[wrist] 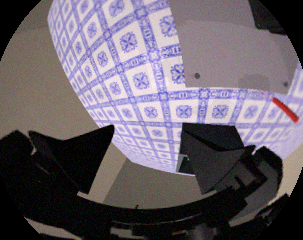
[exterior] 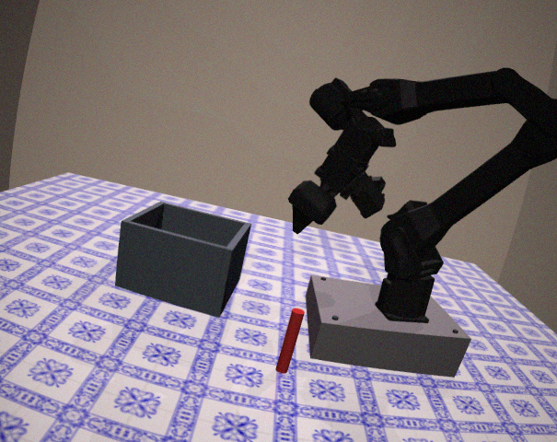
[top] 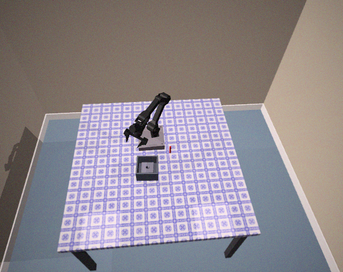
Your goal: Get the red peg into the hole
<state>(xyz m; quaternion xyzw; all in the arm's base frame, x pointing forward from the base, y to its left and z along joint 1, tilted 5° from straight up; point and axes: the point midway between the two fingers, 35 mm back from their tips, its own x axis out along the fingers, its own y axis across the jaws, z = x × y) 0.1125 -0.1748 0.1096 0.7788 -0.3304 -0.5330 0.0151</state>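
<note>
Right now my gripper tip is 50 mm short of the red peg, 290 mm to the right of it and 80 mm above it. Round my gripper tip: dark grey box: 190 mm ahead, 90 mm to the left, 90 mm below.
</note>
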